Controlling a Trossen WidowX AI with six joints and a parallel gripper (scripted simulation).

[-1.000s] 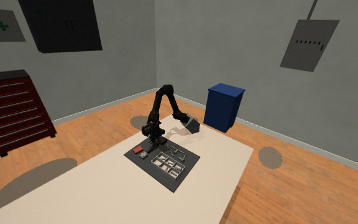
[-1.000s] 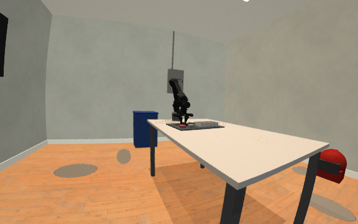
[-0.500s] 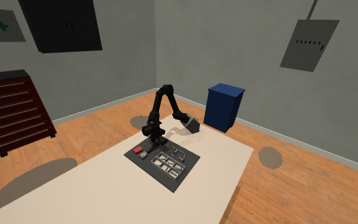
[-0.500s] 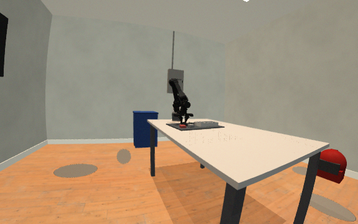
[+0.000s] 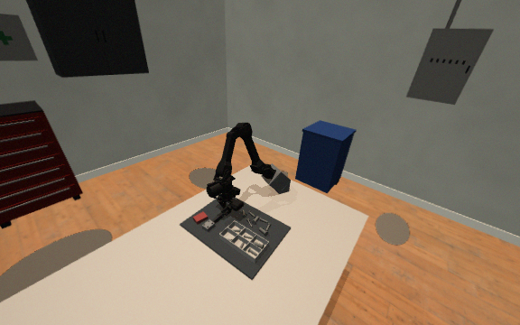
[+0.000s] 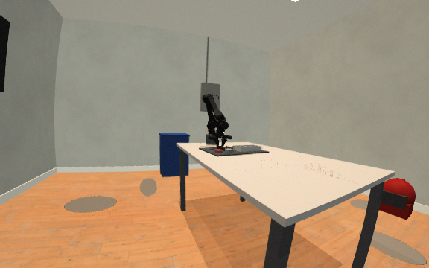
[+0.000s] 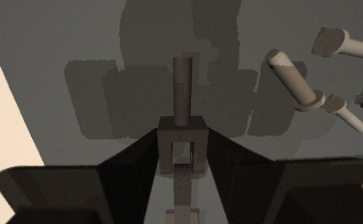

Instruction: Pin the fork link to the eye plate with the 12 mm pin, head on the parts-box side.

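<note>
My gripper is now 3 cm above the fork link. Also, from my hand: eye plate (6 cm ahead, 3 cm below); then dark mat (10 cm to the left, 5 cm below, 5 cm ahead); then grey block (14 cm ahead, 3 cm below).
</note>
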